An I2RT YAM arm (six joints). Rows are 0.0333 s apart.
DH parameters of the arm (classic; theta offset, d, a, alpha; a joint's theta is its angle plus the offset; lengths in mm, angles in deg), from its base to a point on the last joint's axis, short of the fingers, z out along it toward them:
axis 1: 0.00 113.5 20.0 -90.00
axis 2: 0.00 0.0 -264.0 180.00
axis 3: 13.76 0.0 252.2 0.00
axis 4: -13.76 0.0 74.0 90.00
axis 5: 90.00 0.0 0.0 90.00
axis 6: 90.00 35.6 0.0 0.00
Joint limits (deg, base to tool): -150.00..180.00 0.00..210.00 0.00..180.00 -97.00..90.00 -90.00..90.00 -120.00..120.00
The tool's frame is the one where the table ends.
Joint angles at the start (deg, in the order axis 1, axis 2, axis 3, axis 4, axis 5, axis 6): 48.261, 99.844, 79.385, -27.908, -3.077, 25.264
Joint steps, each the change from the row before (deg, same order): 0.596, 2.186, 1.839, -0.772, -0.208, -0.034; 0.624, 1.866, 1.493, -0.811, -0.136, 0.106; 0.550, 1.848, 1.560, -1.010, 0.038, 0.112; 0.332, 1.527, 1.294, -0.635, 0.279, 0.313; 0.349, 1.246, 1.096, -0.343, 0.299, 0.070; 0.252, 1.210, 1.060, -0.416, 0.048, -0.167; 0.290, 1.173, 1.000, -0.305, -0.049, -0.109; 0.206, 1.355, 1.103, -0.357, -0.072, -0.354; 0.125, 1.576, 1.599, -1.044, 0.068, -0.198; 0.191, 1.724, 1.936, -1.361, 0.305, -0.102
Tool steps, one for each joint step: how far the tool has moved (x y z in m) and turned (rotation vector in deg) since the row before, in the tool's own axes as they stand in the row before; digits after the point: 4 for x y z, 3 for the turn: -0.0009, 0.0046, 0.0092, -0.055, 1.289, -0.421; 0.0003, 0.0043, 0.0082, 0.032, 1.323, -0.303; 0.0001, 0.0038, 0.0079, 0.290, 1.325, -0.240; -0.0007, 0.0024, 0.0066, 0.450, 0.762, 0.099; -0.0008, 0.0027, 0.0053, 0.301, 0.417, -0.183; -0.0007, 0.0021, 0.0052, 0.158, 0.562, -0.342; -0.0005, 0.0024, 0.0051, 0.014, 0.535, -0.321; -0.0007, 0.0018, 0.0061, 0.092, 0.639, -0.492; -0.0015, 0.0014, 0.0061, 0.432, 0.929, -0.250; -0.0019, 0.0020, 0.0061, 0.668, 0.963, -0.208
